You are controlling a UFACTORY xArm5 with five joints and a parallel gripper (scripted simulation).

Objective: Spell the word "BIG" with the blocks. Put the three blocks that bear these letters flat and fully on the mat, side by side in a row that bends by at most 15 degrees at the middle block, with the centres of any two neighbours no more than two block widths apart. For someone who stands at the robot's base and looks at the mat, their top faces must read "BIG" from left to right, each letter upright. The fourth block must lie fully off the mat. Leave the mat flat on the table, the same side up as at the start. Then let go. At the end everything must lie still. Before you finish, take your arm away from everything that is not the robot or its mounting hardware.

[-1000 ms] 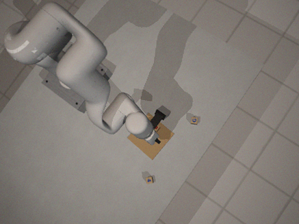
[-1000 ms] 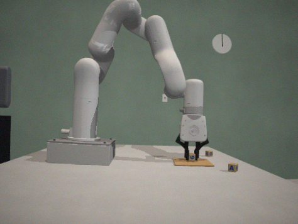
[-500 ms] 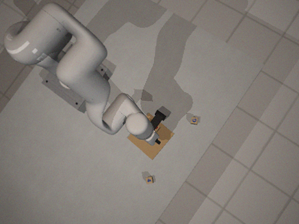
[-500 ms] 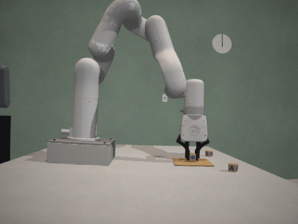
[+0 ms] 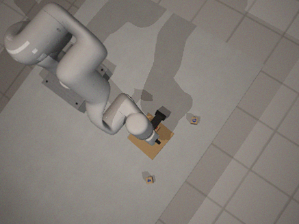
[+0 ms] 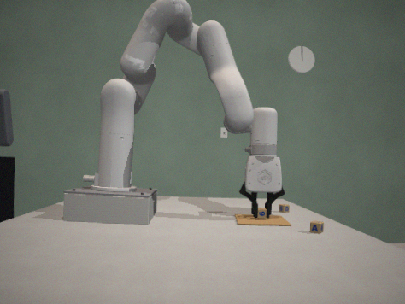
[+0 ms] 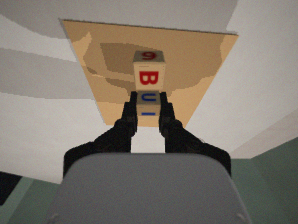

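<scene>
Right now the mat is 3 cm below my hand.
</scene>
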